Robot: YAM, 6 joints.
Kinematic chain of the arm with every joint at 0, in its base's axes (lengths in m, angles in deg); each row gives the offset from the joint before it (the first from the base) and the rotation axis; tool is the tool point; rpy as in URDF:
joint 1: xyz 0 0 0.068 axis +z
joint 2: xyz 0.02 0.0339 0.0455 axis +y
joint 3: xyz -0.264 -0.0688 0 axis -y
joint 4: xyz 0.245 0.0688 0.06 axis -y
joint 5: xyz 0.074 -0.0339 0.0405 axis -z
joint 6: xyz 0.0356 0 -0.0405 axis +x
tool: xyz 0 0 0 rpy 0 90 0
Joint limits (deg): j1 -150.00..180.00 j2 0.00..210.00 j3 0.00..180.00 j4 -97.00..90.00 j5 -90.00..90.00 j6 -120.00..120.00
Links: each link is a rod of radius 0.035 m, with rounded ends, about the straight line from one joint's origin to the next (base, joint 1, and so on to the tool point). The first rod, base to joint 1, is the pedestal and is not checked.
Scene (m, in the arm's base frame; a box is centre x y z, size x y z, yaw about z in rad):
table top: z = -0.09
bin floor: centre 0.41 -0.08 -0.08 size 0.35 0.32 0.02 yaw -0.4
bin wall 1: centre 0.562 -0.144 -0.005 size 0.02 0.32 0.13 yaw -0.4
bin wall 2: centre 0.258 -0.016 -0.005 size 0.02 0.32 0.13 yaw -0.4
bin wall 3: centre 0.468 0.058 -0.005 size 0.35 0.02 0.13 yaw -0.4
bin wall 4: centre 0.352 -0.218 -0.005 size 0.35 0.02 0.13 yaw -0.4
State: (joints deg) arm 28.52 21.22 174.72 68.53 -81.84 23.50
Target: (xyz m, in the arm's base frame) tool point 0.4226 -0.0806 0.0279
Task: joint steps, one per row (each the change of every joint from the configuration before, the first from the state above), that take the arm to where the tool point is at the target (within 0.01 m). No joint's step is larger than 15 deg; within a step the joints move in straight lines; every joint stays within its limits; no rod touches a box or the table.
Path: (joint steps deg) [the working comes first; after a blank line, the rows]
Joints at the target: -15.52 141.39 69.71 43.52 -84.08 23.50
Straight joint move there: clear.

1: -4.89 13.35 -11.67 -2.78 -0.25 0.00
2: -4.90 13.35 -11.66 -2.78 -0.25 0.00
3: -4.89 13.36 -11.67 -2.78 -0.25 0.00
4: -4.89 13.35 -11.67 -2.78 -0.24 0.00
5: -4.90 13.35 -11.67 -2.78 -0.25 0.00
6: -4.89 13.35 -11.66 -2.77 -0.25 0.00
7: -4.89 13.35 -11.67 -2.78 -0.25 0.00
8: -4.90 13.35 -11.67 -2.78 -0.25 0.00
9: -4.89 13.36 -11.67 -2.78 -0.25 0.00

